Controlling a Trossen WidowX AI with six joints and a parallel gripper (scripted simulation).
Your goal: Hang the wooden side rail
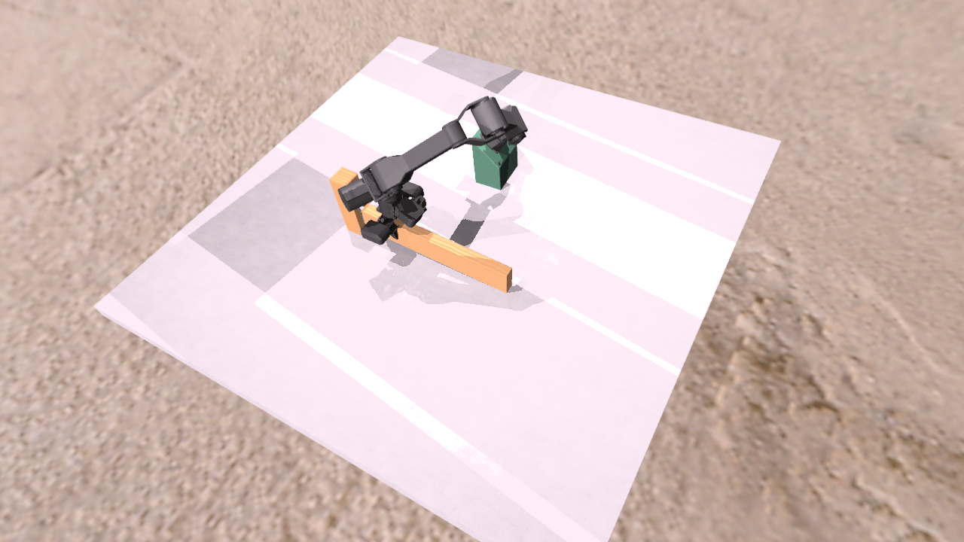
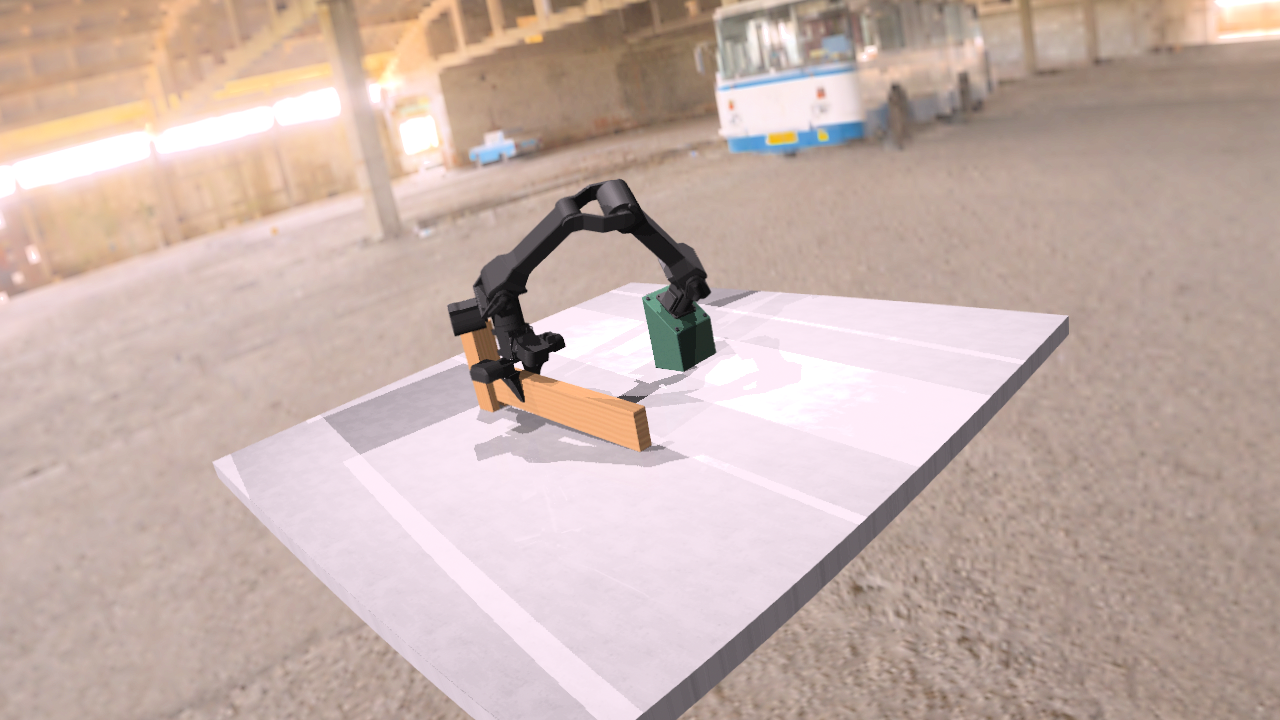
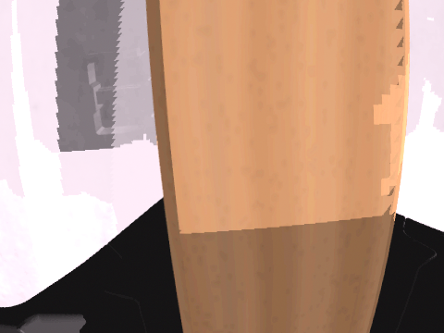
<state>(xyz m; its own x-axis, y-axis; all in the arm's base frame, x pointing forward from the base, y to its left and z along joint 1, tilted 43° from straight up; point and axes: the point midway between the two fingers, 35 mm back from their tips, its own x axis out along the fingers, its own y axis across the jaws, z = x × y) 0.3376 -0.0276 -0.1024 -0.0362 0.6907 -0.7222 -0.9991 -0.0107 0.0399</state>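
Now: gripper tip 13 cm to the left of the wooden headboard post and 4 cm below it.
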